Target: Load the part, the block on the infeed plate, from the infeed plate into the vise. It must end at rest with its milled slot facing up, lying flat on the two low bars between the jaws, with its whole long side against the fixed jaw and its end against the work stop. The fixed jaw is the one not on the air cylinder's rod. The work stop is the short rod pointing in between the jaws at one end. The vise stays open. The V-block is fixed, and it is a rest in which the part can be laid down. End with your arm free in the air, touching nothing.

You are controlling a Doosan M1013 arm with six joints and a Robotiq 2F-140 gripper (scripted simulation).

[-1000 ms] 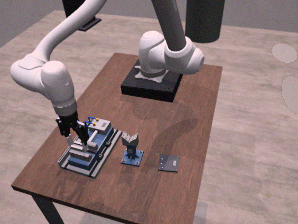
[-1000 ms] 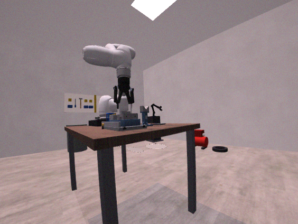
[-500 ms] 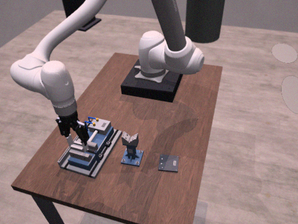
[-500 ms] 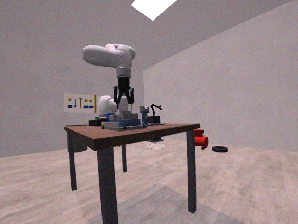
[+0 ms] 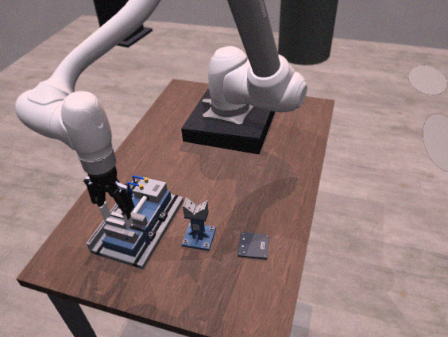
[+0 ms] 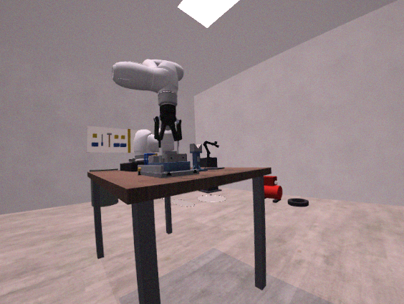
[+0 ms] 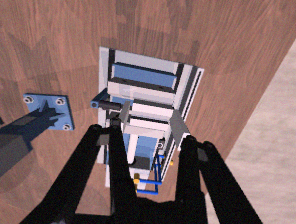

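Right now my hand is 20 mm above the part. Also, from my hand: fixed jaw: 40 mm below, 30 mm ahead, 20 mm to the left; then work stop: 70 mm to the left, 30 mm below, 10 mm behind; then moving jaw: 40 mm below, 40 mm behind, 20 mm to the left.
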